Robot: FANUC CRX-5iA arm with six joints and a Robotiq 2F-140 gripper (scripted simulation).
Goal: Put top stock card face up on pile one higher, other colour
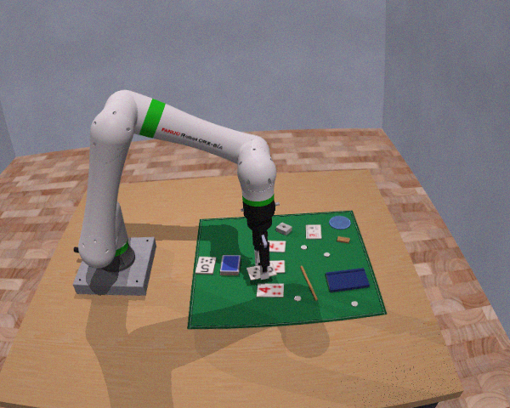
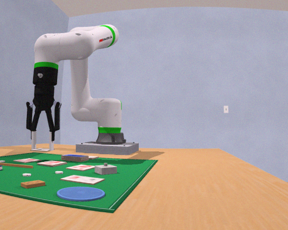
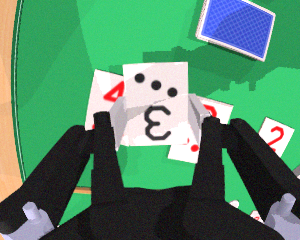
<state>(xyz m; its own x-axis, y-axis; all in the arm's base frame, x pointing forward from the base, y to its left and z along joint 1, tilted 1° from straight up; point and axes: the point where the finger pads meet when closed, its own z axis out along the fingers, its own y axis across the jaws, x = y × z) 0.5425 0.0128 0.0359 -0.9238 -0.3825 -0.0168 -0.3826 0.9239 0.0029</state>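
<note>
Right now my hand is 160 mm short of the wooden stick and 70 mm above it. The rest, counted from my hand: black 5 (210 mm behind, 50 mm to the left, 70 mm below); green card cloth (60 mm ahead, 100 mm to the left, 80 mm below); grey knobbed block (40 mm ahead, 290 mm to the left, 50 mm below).
</note>
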